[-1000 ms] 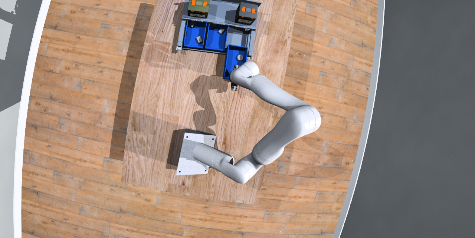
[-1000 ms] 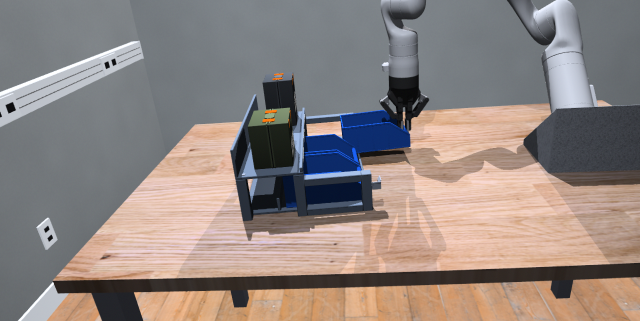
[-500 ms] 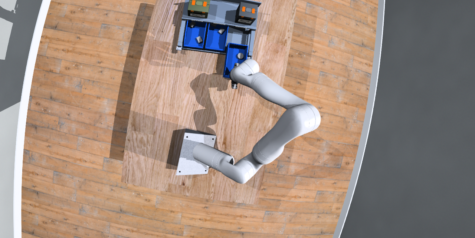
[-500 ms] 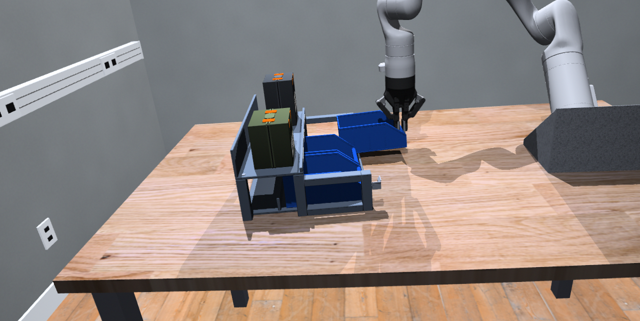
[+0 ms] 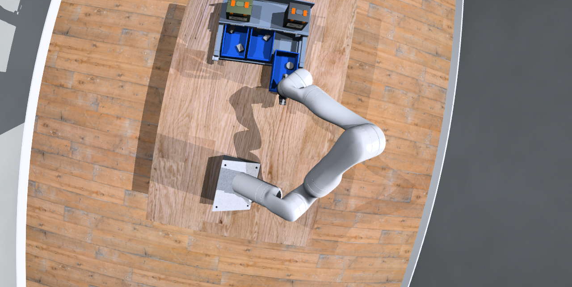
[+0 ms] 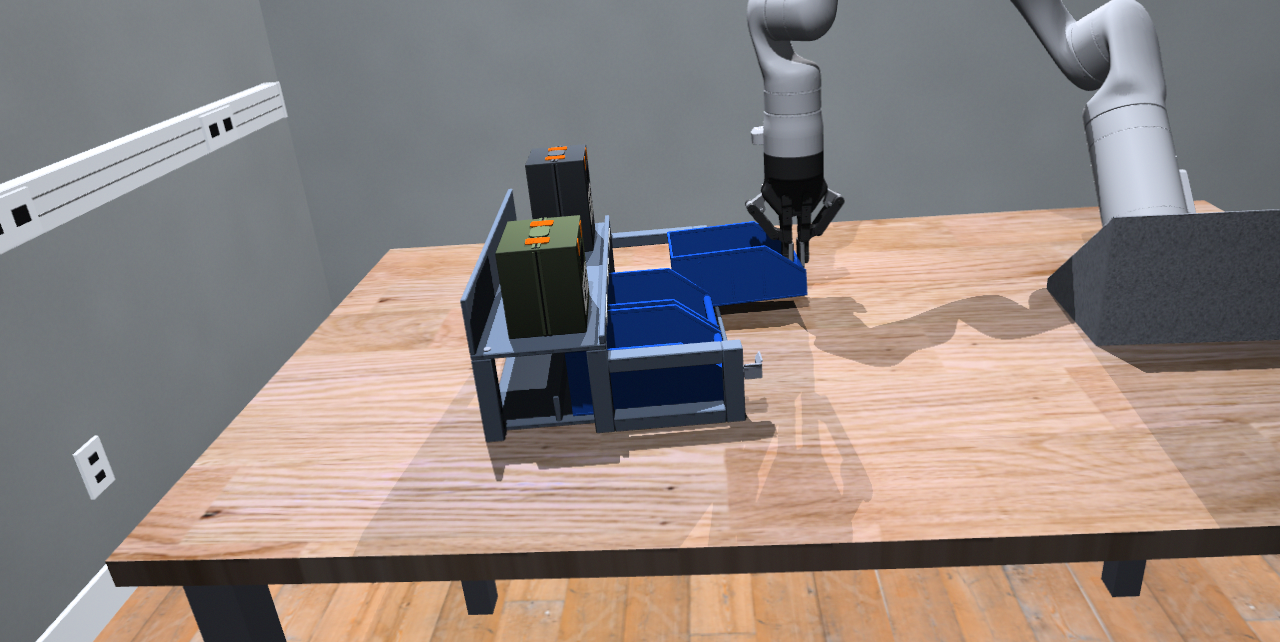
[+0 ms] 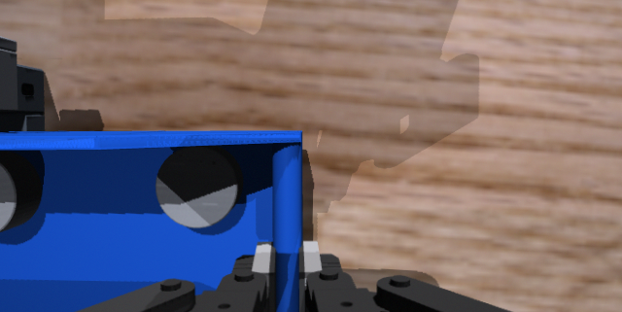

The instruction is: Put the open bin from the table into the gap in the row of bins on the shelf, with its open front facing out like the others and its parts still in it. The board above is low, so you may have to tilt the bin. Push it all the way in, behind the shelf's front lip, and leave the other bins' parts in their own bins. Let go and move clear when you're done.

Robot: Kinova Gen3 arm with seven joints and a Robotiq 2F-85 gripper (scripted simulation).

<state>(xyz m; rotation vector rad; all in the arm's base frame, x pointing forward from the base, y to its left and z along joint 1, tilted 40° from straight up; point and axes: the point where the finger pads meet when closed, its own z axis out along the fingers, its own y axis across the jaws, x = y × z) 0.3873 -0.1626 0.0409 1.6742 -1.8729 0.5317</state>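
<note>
Now: the round grey part 120 mm ahead of my hand, 30 mm to the right of it and 30 mm below it. The rest, counted from my hand: green box (320 mm ahead, 210 mm to the left, 90 mm above); then dark box (300 mm ahead, 20 mm to the right, 100 mm above); then shelf (240 mm ahead, 100 mm to the left, 10 mm above).
</note>
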